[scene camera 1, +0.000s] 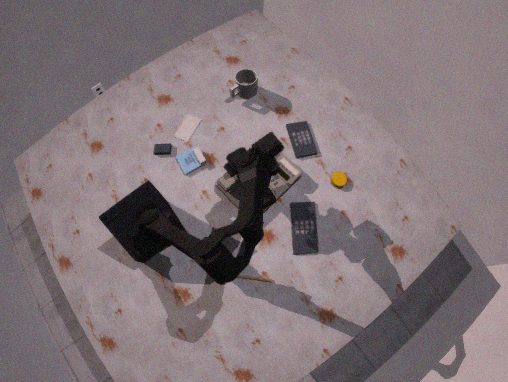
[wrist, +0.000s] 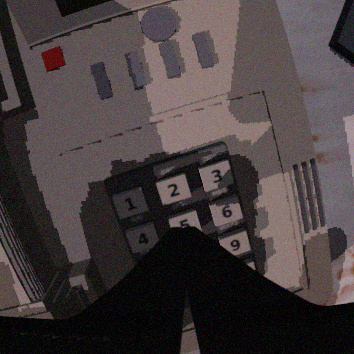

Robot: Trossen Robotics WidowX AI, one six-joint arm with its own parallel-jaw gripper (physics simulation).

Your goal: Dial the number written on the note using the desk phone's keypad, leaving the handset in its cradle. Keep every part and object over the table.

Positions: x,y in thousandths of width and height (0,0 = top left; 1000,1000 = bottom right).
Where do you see a keypad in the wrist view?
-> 532,459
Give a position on a beige desk phone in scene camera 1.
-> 568,457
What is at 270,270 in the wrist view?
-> A beige desk phone.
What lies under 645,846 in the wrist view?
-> My gripper.
